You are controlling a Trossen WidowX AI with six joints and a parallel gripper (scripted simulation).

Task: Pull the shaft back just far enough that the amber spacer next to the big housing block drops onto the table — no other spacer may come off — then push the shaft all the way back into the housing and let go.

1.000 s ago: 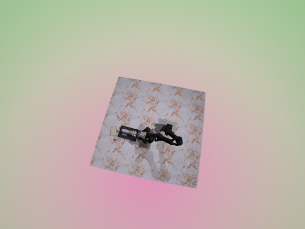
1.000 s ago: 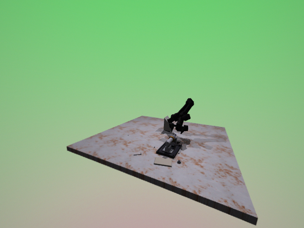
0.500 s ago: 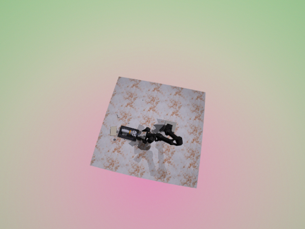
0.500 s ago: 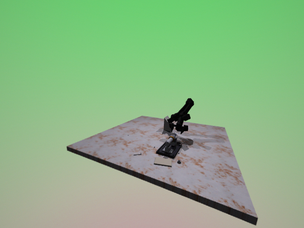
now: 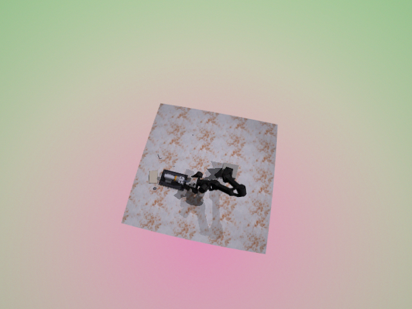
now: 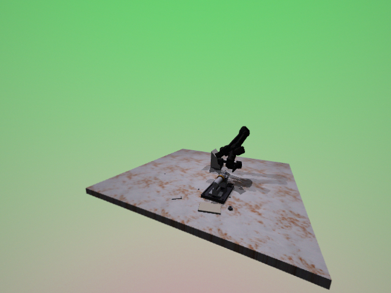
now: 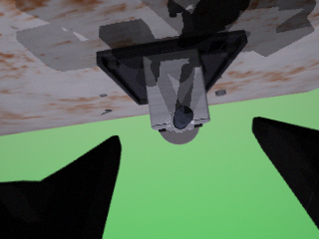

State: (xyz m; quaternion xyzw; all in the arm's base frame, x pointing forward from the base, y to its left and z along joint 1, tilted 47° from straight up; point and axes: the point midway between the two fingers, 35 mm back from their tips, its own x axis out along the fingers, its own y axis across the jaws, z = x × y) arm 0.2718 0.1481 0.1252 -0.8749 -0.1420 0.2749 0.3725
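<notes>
Now: the amber spacer 13 cm ahead of my gripper tip, 1 cm to the left of it and 1 cm below it. The rest, counted from my gripper tip: thin dark pin: 37 cm ahead, 16 cm to the right, 9 cm below; dark ring: 30 cm ahead, 14 cm to the left, 9 cm below; beige card: 35 cm ahead, 9 cm below, 4 cm to the left.
</notes>
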